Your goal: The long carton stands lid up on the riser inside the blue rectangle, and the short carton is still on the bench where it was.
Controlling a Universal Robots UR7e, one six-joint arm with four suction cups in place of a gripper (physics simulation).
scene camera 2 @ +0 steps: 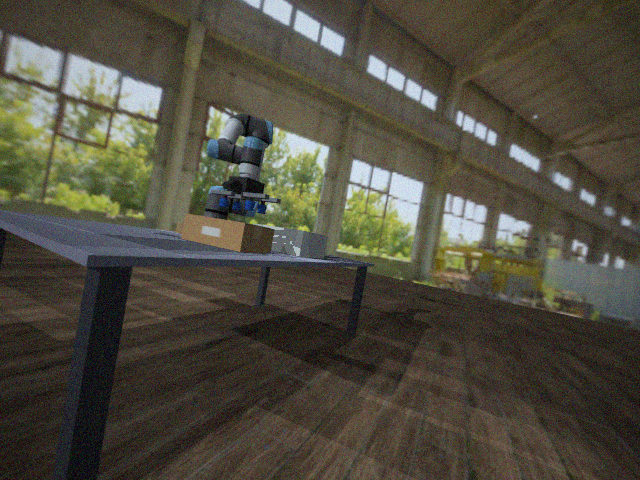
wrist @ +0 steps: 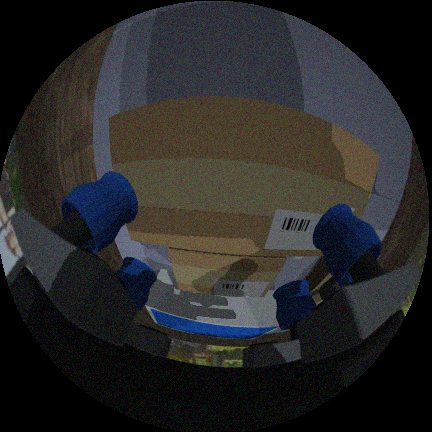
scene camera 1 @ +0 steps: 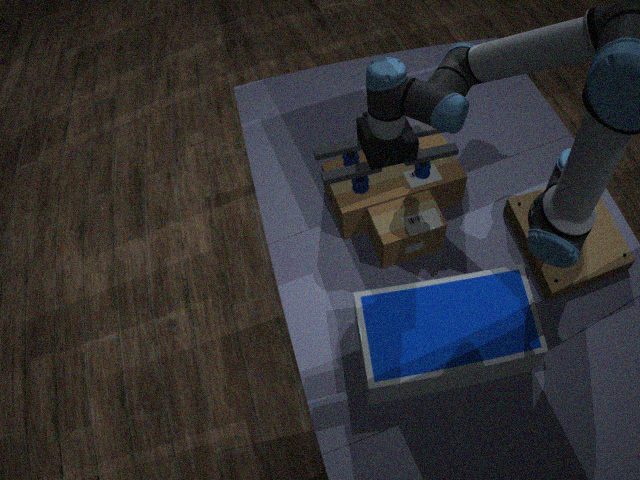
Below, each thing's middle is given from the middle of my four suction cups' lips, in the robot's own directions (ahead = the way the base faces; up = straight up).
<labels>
The long carton (scene camera 1: 447, 181) lies 120 mm below my suction cup, 40 mm behind it and 30 mm to the right of it. The rest, counted from my suction cup: short carton (scene camera 1: 413, 226): 120 mm below, 100 mm to the left, 10 mm ahead; riser (scene camera 1: 425, 337): 370 mm to the left, 110 mm below, 60 mm ahead.
</labels>
